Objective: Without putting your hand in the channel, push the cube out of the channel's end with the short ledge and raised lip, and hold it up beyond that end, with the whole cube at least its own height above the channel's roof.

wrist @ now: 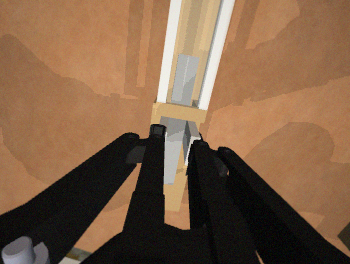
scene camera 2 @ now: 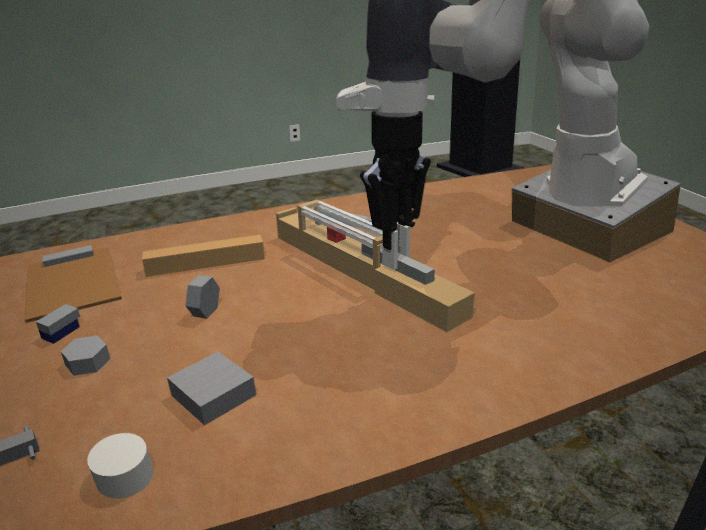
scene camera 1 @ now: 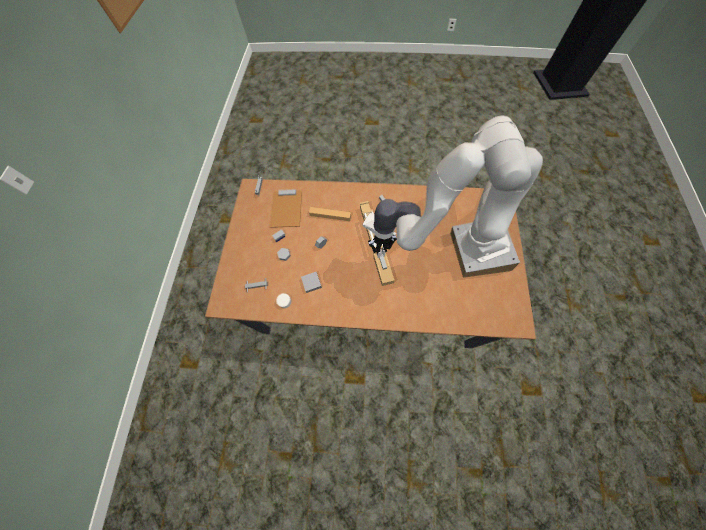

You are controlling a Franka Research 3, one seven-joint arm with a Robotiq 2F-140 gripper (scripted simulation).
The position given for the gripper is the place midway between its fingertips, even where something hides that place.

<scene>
In view: the gripper [scene camera 2: 395, 263], a flat wooden board [scene camera 2: 82, 277], a wooden bar [scene camera 2: 244, 249], a grey square block [scene camera 2: 211, 387] and a blue-bottomed block [scene camera 2: 56, 325].
The flat wooden board also shows in scene camera 1 [scene camera 1: 286, 208]. The gripper is seen too in the wrist view [wrist: 175, 123]. The wrist view misses the flat wooden board: it is out of frame. The wrist view does not show the wooden bar: it is out of frame.
</scene>
